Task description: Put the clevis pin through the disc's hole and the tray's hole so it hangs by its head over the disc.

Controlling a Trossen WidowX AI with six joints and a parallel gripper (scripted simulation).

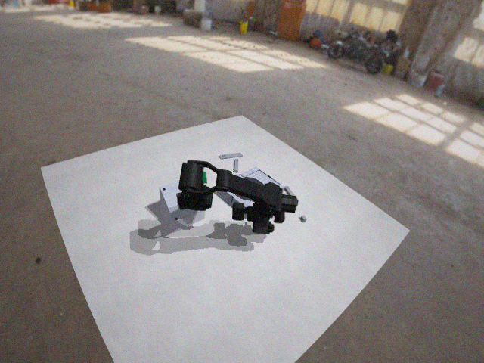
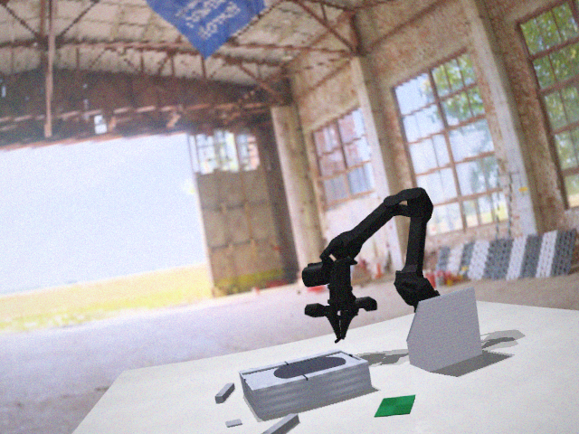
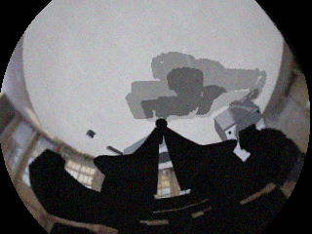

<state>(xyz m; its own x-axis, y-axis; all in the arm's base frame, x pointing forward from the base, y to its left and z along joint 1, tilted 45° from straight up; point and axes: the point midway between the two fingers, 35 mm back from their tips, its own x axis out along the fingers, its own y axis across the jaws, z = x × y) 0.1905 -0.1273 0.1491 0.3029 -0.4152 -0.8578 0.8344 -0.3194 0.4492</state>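
My gripper tip is now 11 cm short of the dark aluminium disc, 18 cm to the right of it and 1 cm above it. Round my gripper tip: small cube: 24 cm ahead, 6 cm to the right, 6 cm below; then clevis pin: 1 cm to the left; then rimmed steel tray: 13 cm ahead, 18 cm to the left, 2 cm below.
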